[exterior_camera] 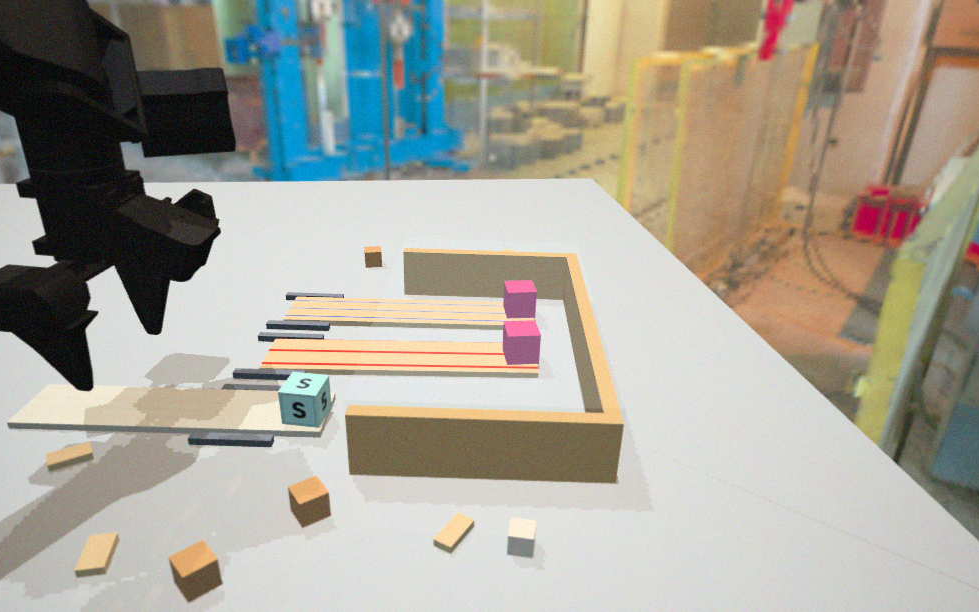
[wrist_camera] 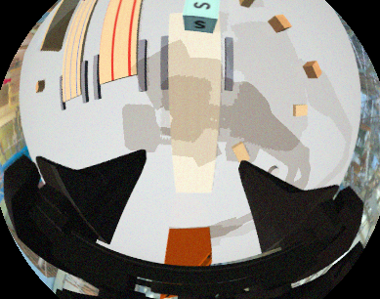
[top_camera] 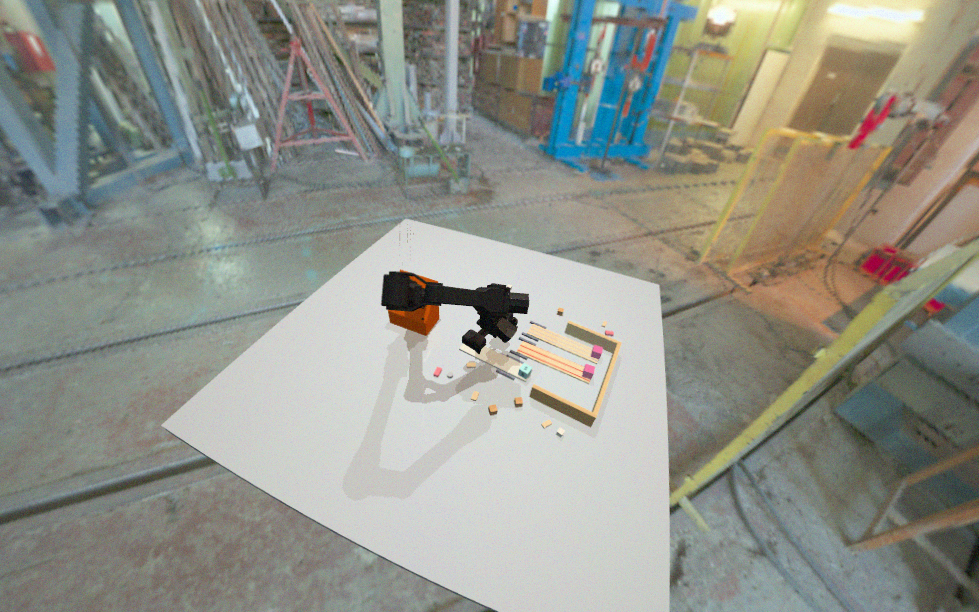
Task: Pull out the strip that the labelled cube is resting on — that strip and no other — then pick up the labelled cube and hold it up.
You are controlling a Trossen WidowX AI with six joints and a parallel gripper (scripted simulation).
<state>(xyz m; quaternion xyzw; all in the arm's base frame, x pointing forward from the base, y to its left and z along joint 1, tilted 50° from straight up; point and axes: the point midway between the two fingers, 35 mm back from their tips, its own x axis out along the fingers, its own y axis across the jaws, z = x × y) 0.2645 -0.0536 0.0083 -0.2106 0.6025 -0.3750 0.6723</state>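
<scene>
Now: gripper tip 40 mm short of the strip, 10 mm to the left of it and 50 mm above it. From my gripper tip the other things lie so: grey disc 70 mm behind, 120 mm to the right, 40 mm below.
</scene>
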